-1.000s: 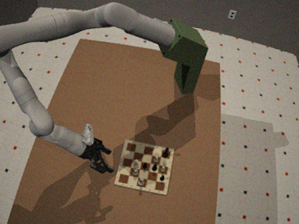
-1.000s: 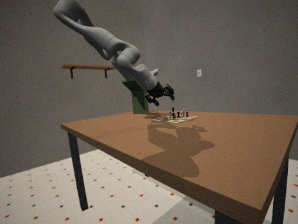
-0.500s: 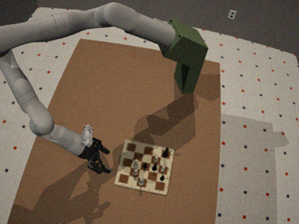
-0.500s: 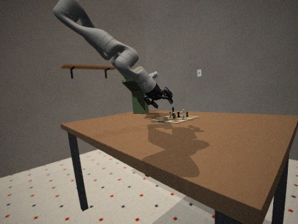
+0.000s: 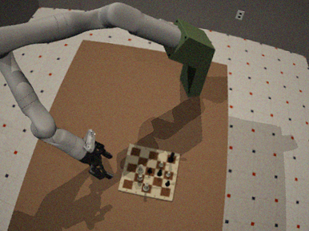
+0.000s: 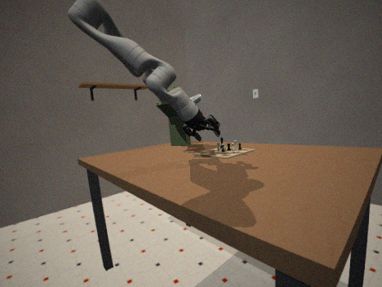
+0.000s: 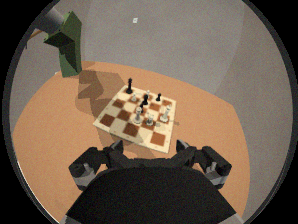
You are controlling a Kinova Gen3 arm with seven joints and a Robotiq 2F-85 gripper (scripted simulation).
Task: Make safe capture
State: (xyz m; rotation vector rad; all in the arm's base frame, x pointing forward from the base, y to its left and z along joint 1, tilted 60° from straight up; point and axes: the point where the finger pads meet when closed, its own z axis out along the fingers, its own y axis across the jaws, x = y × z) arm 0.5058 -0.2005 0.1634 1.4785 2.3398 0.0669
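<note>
The chessboard lies 16 cm to the left of my hand, 9 cm below it and 2 cm behind it. The rest, counted from my hand: tall black piece (25 cm to the left, 7 cm behind, 6 cm below).
</note>
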